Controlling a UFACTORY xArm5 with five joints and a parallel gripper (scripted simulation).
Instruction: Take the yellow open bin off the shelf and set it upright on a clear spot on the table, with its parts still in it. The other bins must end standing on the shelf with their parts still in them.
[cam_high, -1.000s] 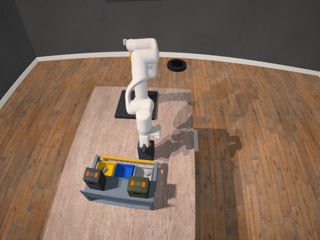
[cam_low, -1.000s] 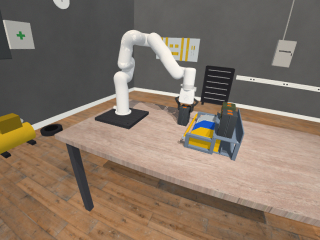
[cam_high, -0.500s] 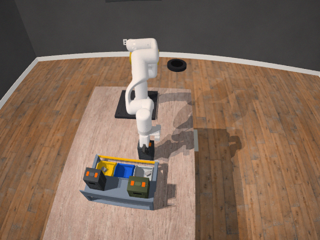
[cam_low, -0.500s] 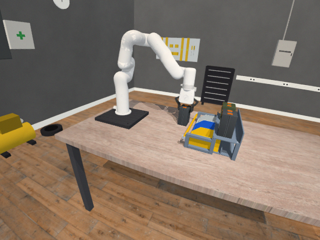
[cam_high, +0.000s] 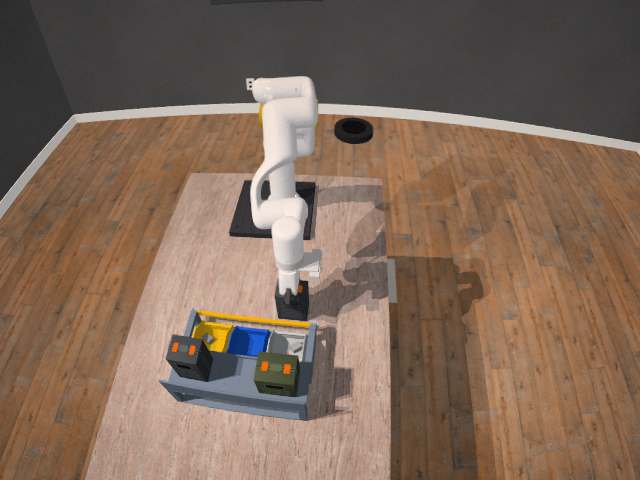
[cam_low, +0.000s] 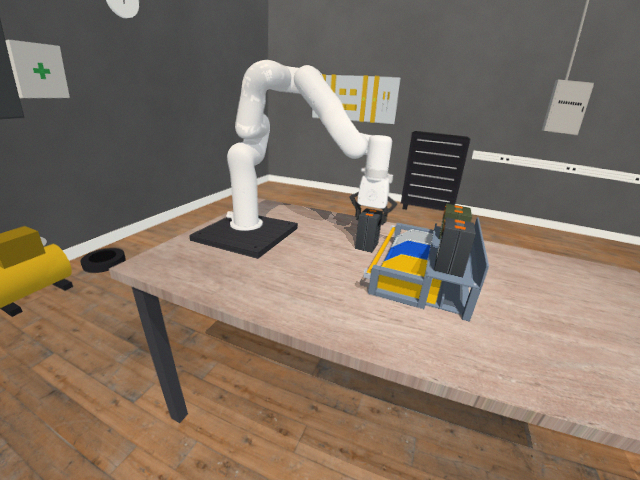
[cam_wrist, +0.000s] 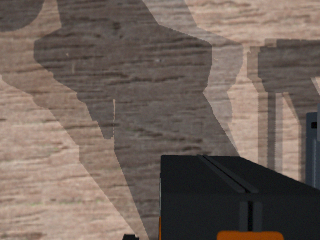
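Now: hand 7 cm short of the thin yellow rod, 12 cm to the left of it and 5 cm above it. Round my hand: grey shelf (20 cm ahead, 12 cm to the right, 4 cm below); pale grey bin (18 cm ahead, 1 cm to the right, 6 cm below); blue bin (18 cm ahead, 12 cm to the right, 6 cm below).
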